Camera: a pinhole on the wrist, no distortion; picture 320 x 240 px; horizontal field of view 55.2 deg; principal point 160.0 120.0 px. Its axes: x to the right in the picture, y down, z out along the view. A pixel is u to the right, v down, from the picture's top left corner.
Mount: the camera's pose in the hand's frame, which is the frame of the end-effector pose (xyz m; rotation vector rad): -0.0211 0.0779 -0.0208 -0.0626 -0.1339 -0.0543
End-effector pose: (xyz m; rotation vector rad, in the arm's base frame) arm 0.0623 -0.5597 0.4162 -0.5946 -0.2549 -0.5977
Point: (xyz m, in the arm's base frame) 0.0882 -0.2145 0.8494
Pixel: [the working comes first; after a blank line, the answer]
In the camera's frame: 0.1326 -0.0572 0.5568

232.9 88.6
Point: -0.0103 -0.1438 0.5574
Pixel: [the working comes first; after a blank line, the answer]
In the camera's frame: -0.1212 0.0601 0.4090

69.3 165.0
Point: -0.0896 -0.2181 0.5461
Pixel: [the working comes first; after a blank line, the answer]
In the camera's frame: -0.1572 -0.0304 0.3594

26.1 94.1
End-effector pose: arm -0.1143 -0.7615 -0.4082 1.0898 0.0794 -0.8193
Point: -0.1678 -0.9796 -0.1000
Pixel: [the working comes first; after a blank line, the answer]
In the camera's frame: 0.0140 0.0523 0.3709

171.6 163.2
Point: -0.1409 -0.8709 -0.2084
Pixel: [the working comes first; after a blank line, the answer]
In the camera's frame: 0.0026 0.0192 0.2190

163.7 146.8
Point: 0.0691 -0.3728 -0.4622
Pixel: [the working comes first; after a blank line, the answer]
In the camera's frame: -0.0935 0.0959 -0.3653

behind the camera
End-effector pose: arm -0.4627 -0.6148 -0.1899 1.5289 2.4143 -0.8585
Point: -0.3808 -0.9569 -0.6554
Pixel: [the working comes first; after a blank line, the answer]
In the camera's frame: -0.0124 0.0247 0.5857

153.5 132.9
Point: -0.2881 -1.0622 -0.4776
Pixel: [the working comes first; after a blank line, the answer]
In the camera's frame: -0.2233 -0.0011 0.5073

25.3 119.3
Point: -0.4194 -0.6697 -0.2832
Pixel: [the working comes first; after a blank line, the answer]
In the camera's frame: 0.0147 -0.0290 0.1178

198.2 44.8
